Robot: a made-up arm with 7 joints. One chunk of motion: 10 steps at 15 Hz.
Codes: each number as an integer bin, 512 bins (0 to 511) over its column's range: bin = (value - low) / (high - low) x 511, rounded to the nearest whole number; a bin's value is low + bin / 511 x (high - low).
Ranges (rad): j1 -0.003..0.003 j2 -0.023..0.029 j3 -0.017..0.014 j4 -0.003..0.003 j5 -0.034..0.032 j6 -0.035..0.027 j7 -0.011..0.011
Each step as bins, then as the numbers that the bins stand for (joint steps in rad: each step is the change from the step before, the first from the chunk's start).
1 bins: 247 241 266 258 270 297 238
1 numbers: -0.00010 0.00152 -0.00086 0.00003 0.00087 0.00104 -0.00075
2 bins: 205 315 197 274 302 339 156
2 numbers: -0.00059 0.00905 -0.00505 0.00022 0.00501 0.00613 -0.00428
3 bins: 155 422 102 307 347 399 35
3 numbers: -0.00118 0.01994 -0.01081 0.00060 0.01082 0.01341 -0.00949
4 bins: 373 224 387 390 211 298 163
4 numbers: 0.00138 -0.00021 0.00648 0.00158 -0.00675 0.00116 -0.00398
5 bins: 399 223 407 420 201 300 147
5 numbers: 0.00168 -0.00031 0.00769 0.00193 -0.00804 0.00140 -0.00467
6 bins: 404 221 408 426 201 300 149
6 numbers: 0.00174 -0.00051 0.00775 0.00200 -0.00804 0.00140 -0.00459
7 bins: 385 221 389 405 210 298 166
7 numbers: 0.00152 -0.00051 0.00660 0.00176 -0.00688 0.00116 -0.00385
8 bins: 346 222 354 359 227 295 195
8 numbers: 0.00106 -0.00041 0.00448 0.00122 -0.00468 0.00079 -0.00260
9 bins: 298 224 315 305 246 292 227
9 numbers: 0.00050 -0.00021 0.00211 0.00058 -0.00223 0.00043 -0.00123
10 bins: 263 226 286 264 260 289 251
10 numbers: 0.00009 0.00000 0.00035 0.00010 -0.00042 0.00006 -0.00019
